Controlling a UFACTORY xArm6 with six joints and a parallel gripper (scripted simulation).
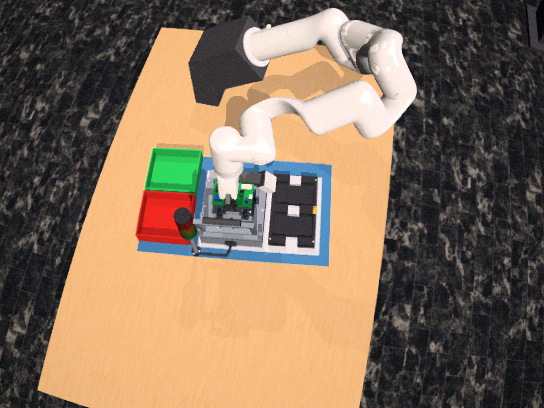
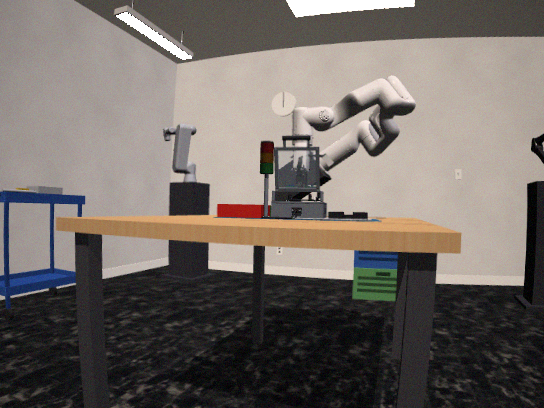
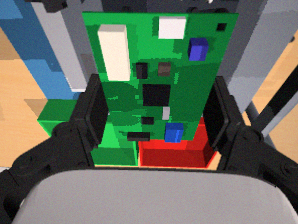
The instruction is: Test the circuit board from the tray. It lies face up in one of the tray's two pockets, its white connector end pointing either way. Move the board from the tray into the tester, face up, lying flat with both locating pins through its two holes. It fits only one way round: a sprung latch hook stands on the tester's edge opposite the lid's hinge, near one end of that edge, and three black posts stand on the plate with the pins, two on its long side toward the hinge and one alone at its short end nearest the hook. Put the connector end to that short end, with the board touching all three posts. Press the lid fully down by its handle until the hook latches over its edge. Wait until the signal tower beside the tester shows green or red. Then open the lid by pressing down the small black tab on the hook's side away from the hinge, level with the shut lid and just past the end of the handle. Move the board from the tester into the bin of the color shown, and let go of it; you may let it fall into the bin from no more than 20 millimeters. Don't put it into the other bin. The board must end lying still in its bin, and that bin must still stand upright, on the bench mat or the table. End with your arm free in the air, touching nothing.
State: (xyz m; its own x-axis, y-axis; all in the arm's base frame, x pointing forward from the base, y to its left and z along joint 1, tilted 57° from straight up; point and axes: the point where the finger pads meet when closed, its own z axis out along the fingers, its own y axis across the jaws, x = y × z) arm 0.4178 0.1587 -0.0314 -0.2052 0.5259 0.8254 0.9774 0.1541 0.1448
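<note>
The tester plate lies 50 mm below my hand, 10 mm to the left of it and 10 mm ahead of it. From my hand the other things lie so: tester lid: 120 mm ahead, 60 mm above, 30 mm to the left; black tab: 70 mm behind, 40 mm to the left, 30 mm below; red bin: 190 mm to the right, 110 mm below, 90 mm ahead.
</note>
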